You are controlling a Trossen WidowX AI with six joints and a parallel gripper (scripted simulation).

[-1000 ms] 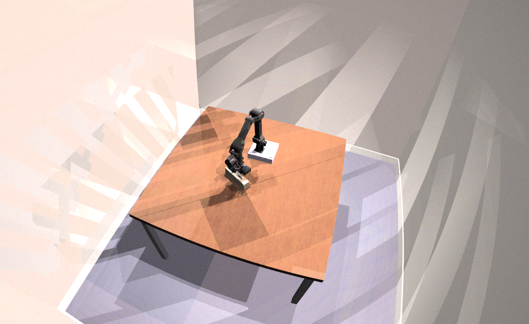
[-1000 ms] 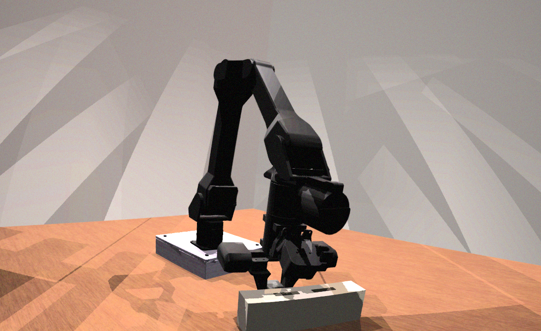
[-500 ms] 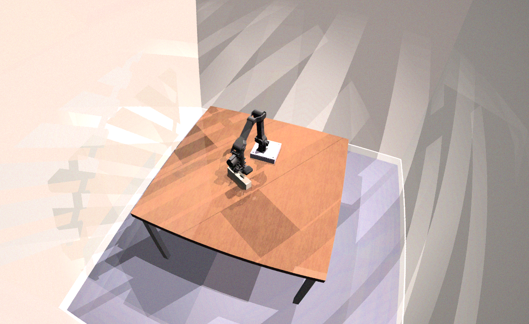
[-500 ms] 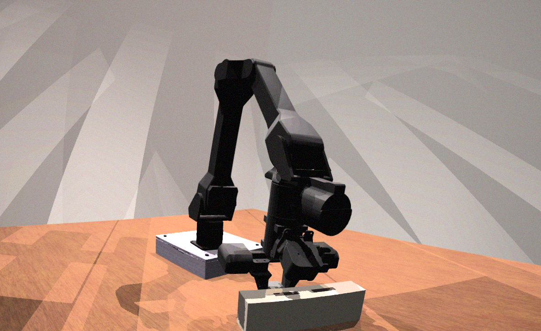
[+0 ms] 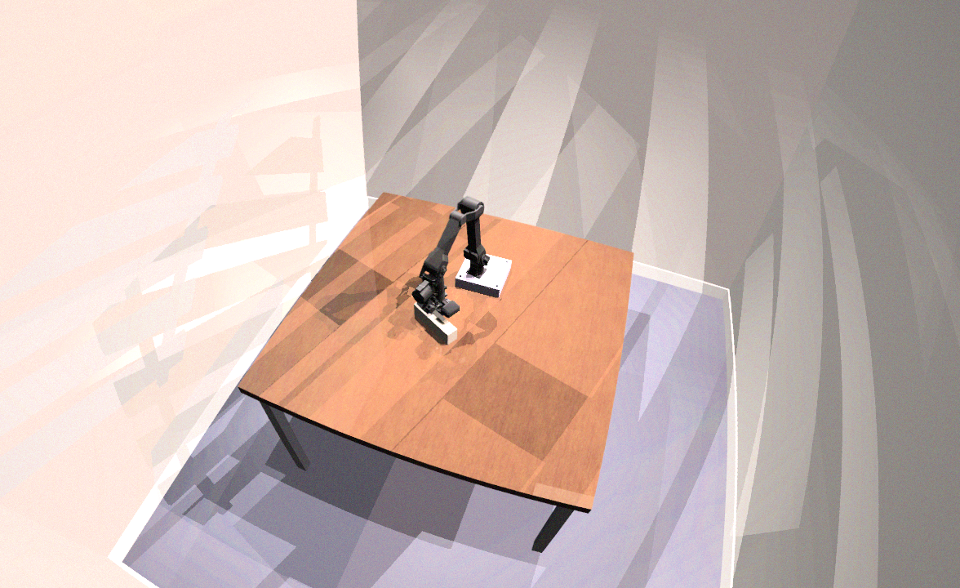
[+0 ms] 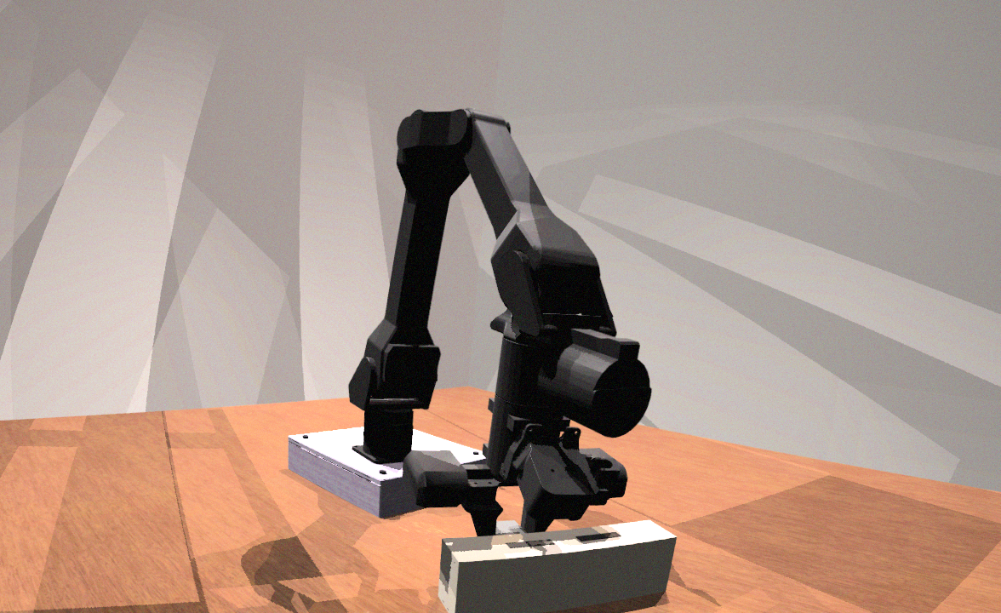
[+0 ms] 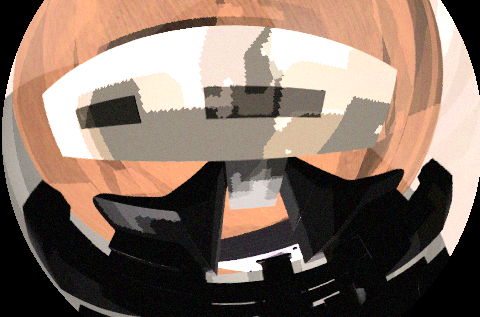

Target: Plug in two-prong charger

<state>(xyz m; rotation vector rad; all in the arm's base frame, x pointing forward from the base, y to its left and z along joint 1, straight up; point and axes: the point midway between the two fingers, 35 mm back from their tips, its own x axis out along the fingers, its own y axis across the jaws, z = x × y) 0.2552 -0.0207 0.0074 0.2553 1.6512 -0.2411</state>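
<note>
Right now my gripper tip is 2 cm short of the two-prong charger, 1 cm to the left of it and 1 cm below it.
</note>
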